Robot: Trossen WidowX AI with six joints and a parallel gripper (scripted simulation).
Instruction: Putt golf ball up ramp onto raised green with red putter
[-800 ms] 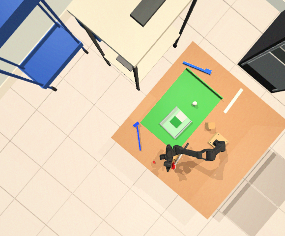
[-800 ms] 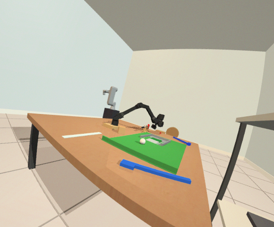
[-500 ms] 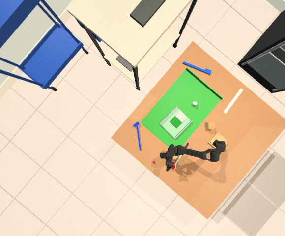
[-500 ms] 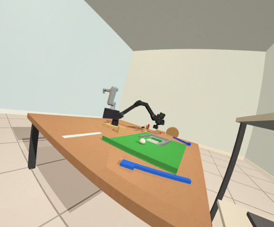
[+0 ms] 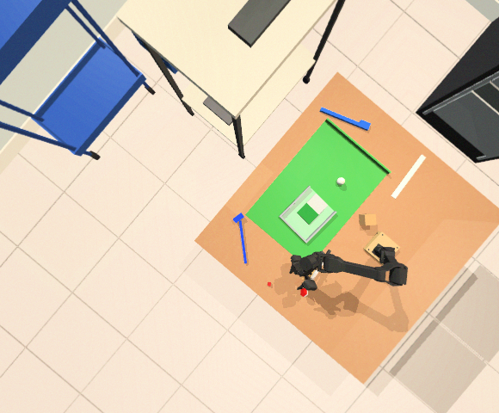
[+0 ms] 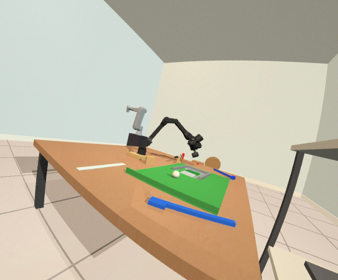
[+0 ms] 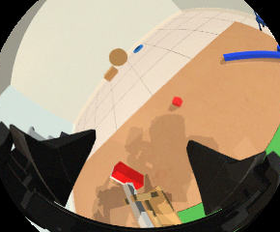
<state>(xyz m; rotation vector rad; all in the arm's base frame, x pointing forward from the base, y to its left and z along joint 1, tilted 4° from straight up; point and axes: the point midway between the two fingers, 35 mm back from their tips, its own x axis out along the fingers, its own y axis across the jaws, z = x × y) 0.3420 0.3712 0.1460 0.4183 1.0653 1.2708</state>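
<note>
Now: the wooden block 17 cm behind my gripper tip, 52 cm to the right of it and 10 cm below it. From my gripper tip the other things lie so: small red cube (5 cm ahead, 12 cm to the left, 13 cm below); then green mat (14 cm ahead, 47 cm to the right, 13 cm below); then red putter (11 cm behind, 9 cm to the right, 7 cm below).
</note>
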